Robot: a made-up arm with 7 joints.
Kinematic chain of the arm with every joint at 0, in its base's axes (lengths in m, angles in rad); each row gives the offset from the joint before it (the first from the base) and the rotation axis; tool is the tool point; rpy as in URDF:
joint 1: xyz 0 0 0.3 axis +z
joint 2: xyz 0 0 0 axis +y
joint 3: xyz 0 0 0.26 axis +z
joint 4: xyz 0.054 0 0 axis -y
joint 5: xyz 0.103 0 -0.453 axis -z
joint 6: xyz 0 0 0 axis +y
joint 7: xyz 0.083 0 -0.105 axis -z
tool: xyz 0 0 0 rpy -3.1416 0 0
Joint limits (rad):
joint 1: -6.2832..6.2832
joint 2: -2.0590..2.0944
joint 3: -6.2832..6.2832
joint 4: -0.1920..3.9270
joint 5: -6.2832..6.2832
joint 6: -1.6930..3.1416
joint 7: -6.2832..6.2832
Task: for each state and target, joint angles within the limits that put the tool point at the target. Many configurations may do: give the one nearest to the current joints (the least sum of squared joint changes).
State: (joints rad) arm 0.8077 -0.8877 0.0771 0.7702 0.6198 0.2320 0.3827
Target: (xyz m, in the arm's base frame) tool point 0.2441 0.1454 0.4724
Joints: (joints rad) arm 0.7552 -1.4773 0.1697 -0.1043 0.8606 -0.5134 0.3827
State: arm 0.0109 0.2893 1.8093 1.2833 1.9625 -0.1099 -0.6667
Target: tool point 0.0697 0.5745 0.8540
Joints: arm 0.2593 0.3985 1.6834 2.0199 1.8285 0.3273 -0.6667
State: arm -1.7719 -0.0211 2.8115 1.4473 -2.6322 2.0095 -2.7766
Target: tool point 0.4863 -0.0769 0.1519
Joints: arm -2.3411 -0.4198 2.4013 0.6309 -2.4452 1.9346 -2.7766
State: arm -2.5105 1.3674 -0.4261 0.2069 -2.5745 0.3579 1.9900
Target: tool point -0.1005 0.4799 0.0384
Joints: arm -2.7744 1.6172 -1.0739 0.8225 -2.5749 0.6384 1.9900
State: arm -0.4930 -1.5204 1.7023 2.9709 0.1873 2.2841 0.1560
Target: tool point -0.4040 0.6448 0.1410
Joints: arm -0.7442 -1.7055 1.7323 2.8651 0.2178 1.7829 0.1560
